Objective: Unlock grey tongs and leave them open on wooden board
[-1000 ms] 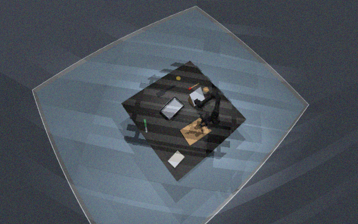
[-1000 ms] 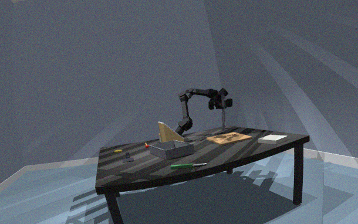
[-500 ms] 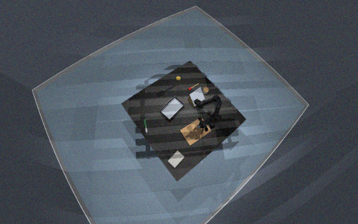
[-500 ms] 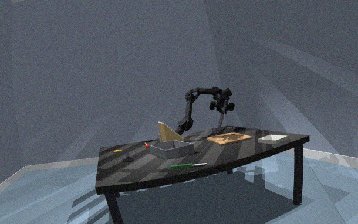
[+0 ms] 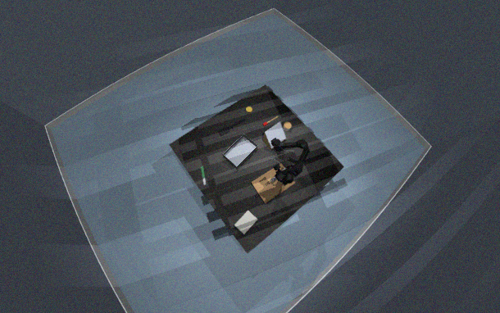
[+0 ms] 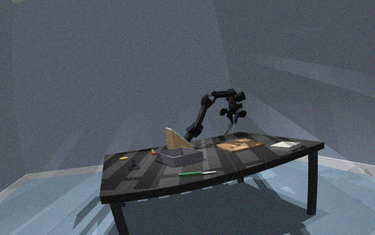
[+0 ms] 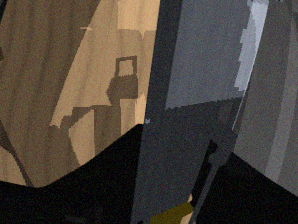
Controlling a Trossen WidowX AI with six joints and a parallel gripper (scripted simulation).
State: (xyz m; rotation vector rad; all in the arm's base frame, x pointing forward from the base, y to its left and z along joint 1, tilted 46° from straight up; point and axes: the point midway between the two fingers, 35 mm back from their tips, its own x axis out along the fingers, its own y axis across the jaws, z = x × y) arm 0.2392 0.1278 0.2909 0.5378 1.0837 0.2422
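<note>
Right now the yellow lock piece is 3 cm behind my gripper tip, 1 cm to the left of it and 2 cm above it. Also, from my gripper tip: white block: 43 cm ahead, 15 cm to the left, 15 cm below; then grey roasting tin: 6 cm ahead, 42 cm to the right, 13 cm below; then wooden board: 2 cm to the left, 15 cm below.
</note>
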